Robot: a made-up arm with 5 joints. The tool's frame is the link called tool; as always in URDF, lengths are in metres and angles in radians. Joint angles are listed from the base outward. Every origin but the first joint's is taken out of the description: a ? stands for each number. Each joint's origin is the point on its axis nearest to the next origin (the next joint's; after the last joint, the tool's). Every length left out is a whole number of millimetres.
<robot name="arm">
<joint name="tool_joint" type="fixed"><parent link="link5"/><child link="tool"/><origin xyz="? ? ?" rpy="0 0 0"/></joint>
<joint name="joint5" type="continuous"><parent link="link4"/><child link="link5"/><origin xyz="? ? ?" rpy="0 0 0"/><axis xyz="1 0 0"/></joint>
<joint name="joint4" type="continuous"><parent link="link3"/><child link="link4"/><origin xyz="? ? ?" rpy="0 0 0"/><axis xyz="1 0 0"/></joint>
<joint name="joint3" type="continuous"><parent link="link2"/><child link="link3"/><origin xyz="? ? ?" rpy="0 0 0"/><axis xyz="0 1 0"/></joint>
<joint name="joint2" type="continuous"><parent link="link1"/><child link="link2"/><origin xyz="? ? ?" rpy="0 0 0"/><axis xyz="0 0 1"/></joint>
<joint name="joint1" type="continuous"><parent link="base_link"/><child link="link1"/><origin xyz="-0.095 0 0.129" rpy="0 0 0"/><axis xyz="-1 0 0"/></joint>
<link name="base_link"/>
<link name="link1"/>
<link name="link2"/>
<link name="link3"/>
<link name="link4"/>
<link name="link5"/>
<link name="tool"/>
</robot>
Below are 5 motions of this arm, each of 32 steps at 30 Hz.
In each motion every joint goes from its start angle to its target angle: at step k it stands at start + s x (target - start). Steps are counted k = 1, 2, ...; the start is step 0. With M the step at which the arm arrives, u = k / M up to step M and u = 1 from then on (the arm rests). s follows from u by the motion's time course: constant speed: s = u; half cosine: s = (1 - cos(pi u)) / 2; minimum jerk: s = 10 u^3 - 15 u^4 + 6 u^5.
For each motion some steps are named. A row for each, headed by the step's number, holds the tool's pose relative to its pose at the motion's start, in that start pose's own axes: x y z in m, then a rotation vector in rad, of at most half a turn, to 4 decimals.
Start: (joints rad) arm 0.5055 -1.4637 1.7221 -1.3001 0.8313
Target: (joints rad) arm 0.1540 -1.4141 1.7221 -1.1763 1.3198
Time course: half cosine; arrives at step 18
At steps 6, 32:
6: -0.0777 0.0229 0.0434 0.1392 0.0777 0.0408
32: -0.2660 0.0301 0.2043 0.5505 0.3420 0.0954

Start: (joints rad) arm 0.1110 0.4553 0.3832 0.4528 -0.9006
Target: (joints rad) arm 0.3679 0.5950 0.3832 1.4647 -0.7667
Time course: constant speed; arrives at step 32
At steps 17, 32:
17: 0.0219 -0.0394 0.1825 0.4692 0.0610 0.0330
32: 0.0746 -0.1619 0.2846 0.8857 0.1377 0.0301

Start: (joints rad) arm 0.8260 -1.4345 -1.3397 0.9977 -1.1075
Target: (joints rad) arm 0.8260 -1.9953 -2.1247 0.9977 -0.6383
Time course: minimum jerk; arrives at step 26
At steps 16, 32:
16: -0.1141 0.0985 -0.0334 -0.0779 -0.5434 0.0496
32: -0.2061 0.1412 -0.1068 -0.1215 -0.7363 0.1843

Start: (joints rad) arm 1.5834 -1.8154 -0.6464 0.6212 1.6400
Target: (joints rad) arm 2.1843 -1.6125 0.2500 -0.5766 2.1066
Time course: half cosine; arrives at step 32
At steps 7, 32:
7: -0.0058 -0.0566 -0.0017 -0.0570 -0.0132 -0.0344
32: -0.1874 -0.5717 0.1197 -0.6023 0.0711 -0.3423

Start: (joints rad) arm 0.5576 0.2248 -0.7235 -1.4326 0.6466
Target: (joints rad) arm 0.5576 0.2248 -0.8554 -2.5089 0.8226
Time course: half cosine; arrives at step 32
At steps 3, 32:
3: 0.0018 -0.0078 -0.0119 -0.0194 -0.0020 -0.0020
32: 0.0613 -0.5659 -0.3110 -0.8990 -0.0448 -0.1289

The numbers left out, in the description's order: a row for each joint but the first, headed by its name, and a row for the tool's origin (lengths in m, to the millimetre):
tool: 0 0.357 -0.111
joint5: 0 0.322 -0.023
joint4: 0.281 0 0.029
joint3: 0.034 0.099 0
joint2: 0 0.346 0.164

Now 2 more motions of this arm.
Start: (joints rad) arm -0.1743 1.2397 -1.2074 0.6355 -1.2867
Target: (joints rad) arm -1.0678 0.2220 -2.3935 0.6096 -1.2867
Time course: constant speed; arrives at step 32
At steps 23, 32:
23: 0.3703 -0.4939 0.1545 -0.7963 -0.7840 -1.1185
32: 0.3957 -0.7006 0.2230 -1.2349 -0.9821 -1.4278

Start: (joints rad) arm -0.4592 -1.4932 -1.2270 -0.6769 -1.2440
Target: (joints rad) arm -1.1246 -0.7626 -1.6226 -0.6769 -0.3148
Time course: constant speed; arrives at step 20
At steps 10, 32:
10: 0.0445 -0.1226 0.3331 0.8345 -0.0197 0.1294
32: 0.2221 -0.3780 0.4687 1.6488 0.2302 0.2367

